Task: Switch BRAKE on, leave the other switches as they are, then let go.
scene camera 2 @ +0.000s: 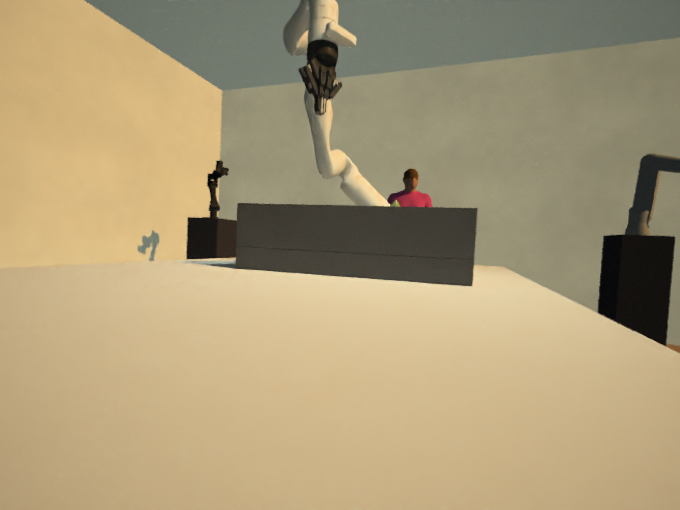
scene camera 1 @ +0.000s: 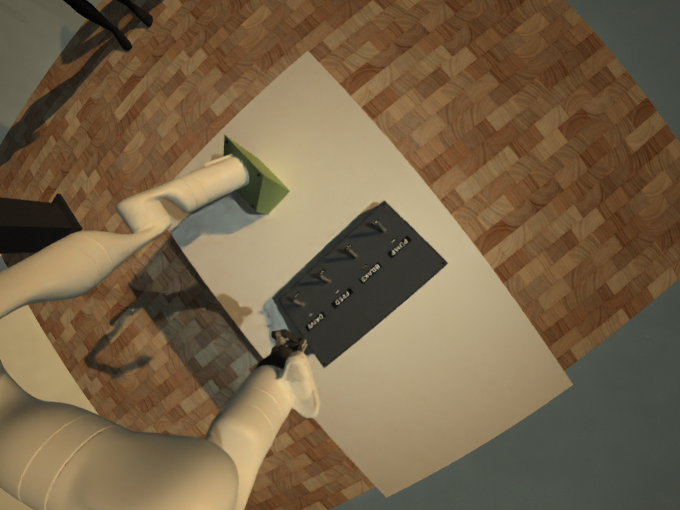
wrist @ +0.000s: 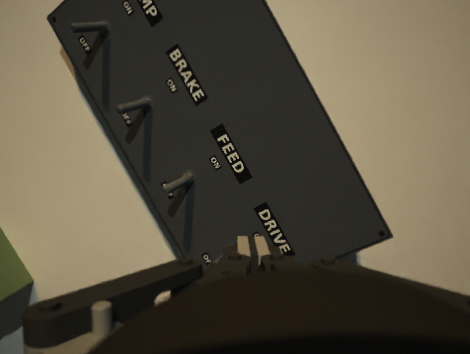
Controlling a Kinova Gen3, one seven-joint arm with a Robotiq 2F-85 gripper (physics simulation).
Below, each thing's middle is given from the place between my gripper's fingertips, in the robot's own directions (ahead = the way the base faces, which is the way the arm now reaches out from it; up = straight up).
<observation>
Now: hand 1 cm short of the dark switch panel point(scene camera 2: 418, 244), 12 cm to the right of it and 31 cm above it.
</observation>
